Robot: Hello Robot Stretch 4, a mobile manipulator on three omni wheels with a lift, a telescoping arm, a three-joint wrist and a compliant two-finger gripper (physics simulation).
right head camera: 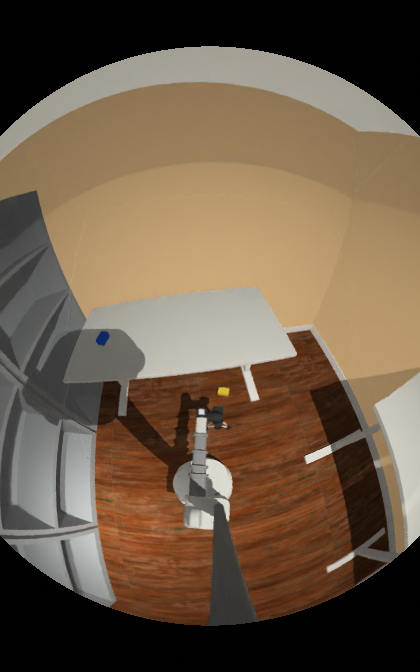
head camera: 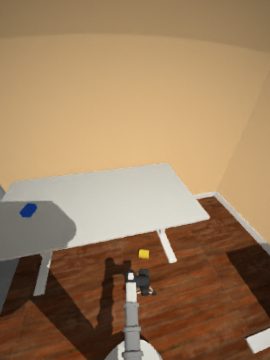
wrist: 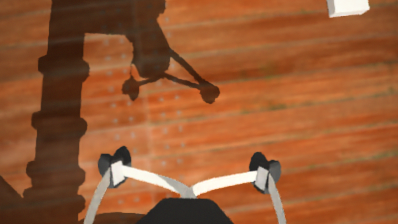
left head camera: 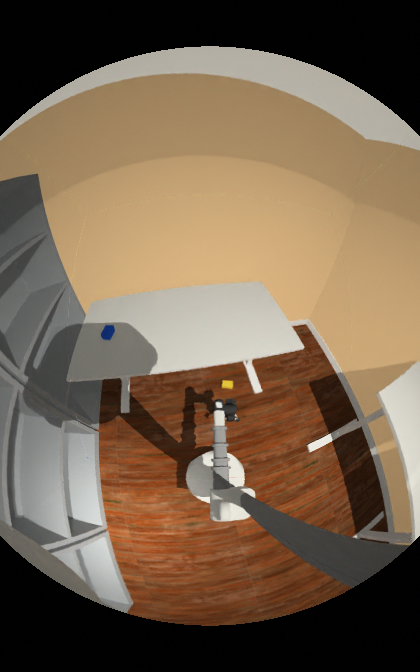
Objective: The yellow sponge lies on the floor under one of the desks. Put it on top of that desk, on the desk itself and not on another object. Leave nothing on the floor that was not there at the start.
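Frame: origin at the robot's base, x ahead, y up, z right, level; centimetres.
Seen in the pictures: gripper, fingertip midpoint: [wrist: 190, 162].
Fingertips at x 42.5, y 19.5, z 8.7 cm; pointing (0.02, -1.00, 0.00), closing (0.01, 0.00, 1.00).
Pixels of each thing's top centre, then the offset from my fingertips to it. Level surfaces: height alone.
- yellow sponge at its top centre: [head camera: 143, 252] dx +39.9, dy -17.8, dz +5.2 cm
- white desk at its surface level: dy +49.7 cm
- blue block at its top centre: [head camera: 27, 208] dx +39.6, dy +54.2, dz -80.7 cm
The yellow sponge [head camera: 144, 254] [left head camera: 227, 384] [right head camera: 223, 391] lies on the floor near the white desk [head camera: 125, 200] [left head camera: 210, 325] [right head camera: 200, 335], left of its right leg, and shows just below the desk's front edge in the head views. The sponge does not show in the wrist view. My gripper [head camera: 146, 292] [right head camera: 218, 426] [wrist: 190, 162] points down over the floor, on the near side of the sponge and apart from it. Its fingers stand wide open with bare floor between them in the wrist view.
A blue block [head camera: 28, 210] [left head camera: 108, 332] [right head camera: 102, 338] sits on the desk's left part. The desk's right foot [head camera: 169, 250] [wrist: 348, 7] stands right of the sponge. Grey shelves [left head camera: 82, 480] rise at left; a second white desk [left head camera: 405, 420] stands at right.
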